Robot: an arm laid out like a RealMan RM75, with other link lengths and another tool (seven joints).
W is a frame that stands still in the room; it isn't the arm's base.
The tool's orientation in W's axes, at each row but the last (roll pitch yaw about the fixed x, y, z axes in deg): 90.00, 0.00, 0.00; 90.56, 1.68, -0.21; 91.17, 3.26, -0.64; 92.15, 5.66, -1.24; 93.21, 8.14, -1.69; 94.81, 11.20, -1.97
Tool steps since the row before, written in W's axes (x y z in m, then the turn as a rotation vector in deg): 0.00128, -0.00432, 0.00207, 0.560, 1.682, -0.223; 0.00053, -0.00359, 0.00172, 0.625, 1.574, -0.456; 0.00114, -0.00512, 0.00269, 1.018, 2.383, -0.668; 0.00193, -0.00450, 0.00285, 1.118, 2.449, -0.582; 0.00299, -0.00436, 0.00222, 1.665, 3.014, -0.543; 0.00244, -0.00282, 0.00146, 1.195, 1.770, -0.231
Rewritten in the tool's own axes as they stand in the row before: 0.00128, 0.00207, 0.00432, 0.560, -0.223, -1.682; 0.00049, 0.00177, 0.00357, 0.632, -0.453, -1.572; 0.00104, 0.00286, 0.00505, 1.028, -0.659, -2.381; 0.00174, 0.00320, 0.00434, 1.117, -0.567, -2.453; 0.00277, 0.00287, 0.00412, 1.636, -0.485, -3.039; 0.00220, 0.00215, 0.00256, 1.157, -0.158, -1.803
